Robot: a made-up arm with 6 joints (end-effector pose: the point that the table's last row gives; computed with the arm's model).
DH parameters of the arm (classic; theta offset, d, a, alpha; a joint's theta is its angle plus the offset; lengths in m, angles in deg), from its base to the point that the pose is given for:
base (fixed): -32.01 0 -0.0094 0
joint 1: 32.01 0.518 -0.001 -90
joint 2: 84.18 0 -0.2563 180
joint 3: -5.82 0.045 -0.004 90
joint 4: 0 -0.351 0.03 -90
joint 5: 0 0.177 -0.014 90
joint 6: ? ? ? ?
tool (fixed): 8.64 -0.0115 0 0
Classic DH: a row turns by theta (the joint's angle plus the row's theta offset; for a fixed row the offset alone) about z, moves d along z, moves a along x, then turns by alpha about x.
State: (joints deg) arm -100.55 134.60 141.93 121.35 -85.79 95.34
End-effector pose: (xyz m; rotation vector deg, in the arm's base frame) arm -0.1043 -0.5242 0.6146 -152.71 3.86 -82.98
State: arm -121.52 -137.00 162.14 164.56 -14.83 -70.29
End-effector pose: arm 0.0187 -0.1306 0.0104 29.54 69.19 136.20
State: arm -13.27 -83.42 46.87 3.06 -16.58 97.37
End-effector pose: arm -0.5547 -0.1209 0.8282 -81.89 126.31 -35.50
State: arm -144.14 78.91 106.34 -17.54 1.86 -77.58
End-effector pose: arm -0.6168 -0.2074 0.7187 -100.34 44.64 -37.95
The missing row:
joint 6: -8.14 -0.0278 0.0249 12.81
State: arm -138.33 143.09 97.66 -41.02 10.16 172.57
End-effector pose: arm -0.4099 -0.0963 -0.0156 65.15 64.62 149.95
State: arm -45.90 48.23 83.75 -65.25 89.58 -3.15
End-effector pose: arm 0.2871 -0.4809 0.7949 -108.99 12.11 -62.50
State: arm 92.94 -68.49 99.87 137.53 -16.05 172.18
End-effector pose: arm -0.0601 -0.6633 0.5413 -21.17 -113.06 -81.85
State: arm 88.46 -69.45 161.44 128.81 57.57 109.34
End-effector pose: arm -0.1096 -0.3469 0.2129 36.09 107.65 87.74
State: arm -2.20 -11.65 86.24 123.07 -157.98 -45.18
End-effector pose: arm -0.2868 0.0221 1.0513 -4.95 5.48 8.19
